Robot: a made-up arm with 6 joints.
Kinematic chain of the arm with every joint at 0, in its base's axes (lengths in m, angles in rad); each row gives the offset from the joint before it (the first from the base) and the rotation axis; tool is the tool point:
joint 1: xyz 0 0 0.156 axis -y
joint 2: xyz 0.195 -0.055 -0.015 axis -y
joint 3: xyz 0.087 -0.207 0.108 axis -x
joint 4: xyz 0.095 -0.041 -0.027 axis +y
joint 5: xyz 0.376 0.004 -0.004 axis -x
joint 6: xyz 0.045 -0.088 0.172 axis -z
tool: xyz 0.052 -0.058 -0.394
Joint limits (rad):
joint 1: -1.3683..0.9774
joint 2: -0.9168..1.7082
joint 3: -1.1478..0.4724
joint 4: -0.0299..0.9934
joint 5: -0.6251..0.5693
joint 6: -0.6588..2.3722
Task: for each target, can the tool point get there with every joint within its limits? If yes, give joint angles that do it. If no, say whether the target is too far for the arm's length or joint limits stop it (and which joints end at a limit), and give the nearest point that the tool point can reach.
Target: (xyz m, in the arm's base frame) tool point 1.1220 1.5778 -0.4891
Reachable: no: too far | nearest point 0.5501 0.2196 -0.1603 | short by 1.510 m
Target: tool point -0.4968 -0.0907 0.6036
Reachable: no: joint limits stop it (at a limit: joint 1, joint 2, joint 4, joint 5, joint 6) | nearest point -0.4858 -0.0410 0.6305 | short by 0.058 m
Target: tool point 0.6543 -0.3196 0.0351
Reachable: yes | joints 0.7622 -0.2508 -0.1048 0.8576 -0.1807 -0.3956
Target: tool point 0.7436 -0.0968 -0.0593
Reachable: yes | joints -0.4323 0.7043 -0.8270 0.2656 -0.1576 0.7743
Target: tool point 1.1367 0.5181 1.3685
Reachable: no: too far | nearest point 0.5872 0.0177 0.7824 | short by 0.947 m
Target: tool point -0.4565 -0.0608 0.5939
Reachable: no: joint limits stop it (at a limit: joint 2, joint 4, joint 5, joint 6) | nearest point -0.4881 -0.0360 0.6242 | short by 0.050 m
